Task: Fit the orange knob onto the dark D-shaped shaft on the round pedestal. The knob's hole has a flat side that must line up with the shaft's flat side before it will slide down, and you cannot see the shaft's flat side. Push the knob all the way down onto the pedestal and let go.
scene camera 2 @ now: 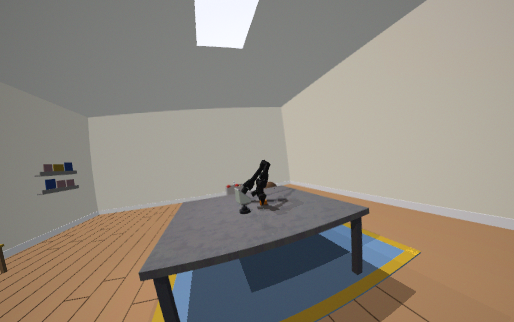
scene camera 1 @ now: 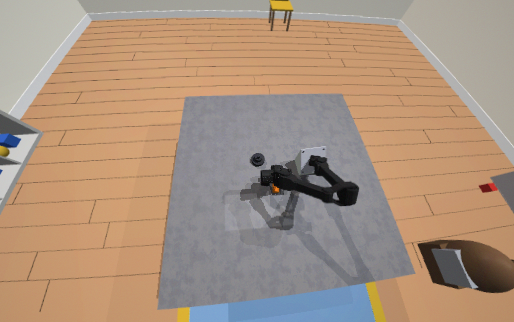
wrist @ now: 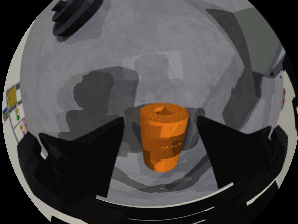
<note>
My gripper is open, with nothing in its grasp. I also see an orange knob.
</note>
